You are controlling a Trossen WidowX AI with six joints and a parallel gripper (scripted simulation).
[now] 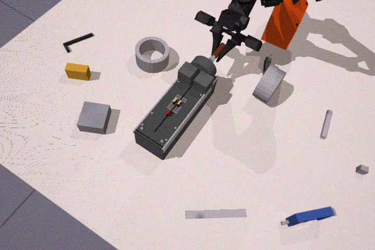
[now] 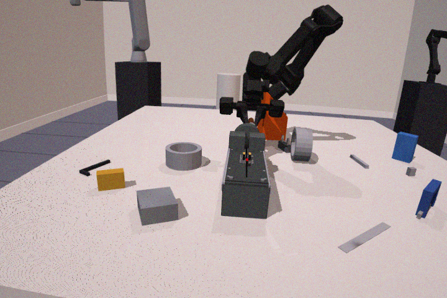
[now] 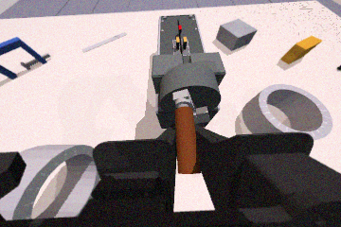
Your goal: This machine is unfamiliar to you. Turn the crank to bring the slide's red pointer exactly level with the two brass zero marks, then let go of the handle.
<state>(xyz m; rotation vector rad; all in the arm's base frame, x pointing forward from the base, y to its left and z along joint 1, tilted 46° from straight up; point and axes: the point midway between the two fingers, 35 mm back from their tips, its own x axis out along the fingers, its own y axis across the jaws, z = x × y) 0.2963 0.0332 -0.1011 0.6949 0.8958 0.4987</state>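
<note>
My gripper tip is 2 cm past the crank handle and 2 cm below it. Also, from my gripper tip: red pointer: 21 cm ahead, 1 cm to the left, 1 cm below; grey cube: 32 cm ahead, 15 cm to the right, 8 cm below; yellow block: 24 cm ahead, 29 cm to the right, 7 cm below.
</note>
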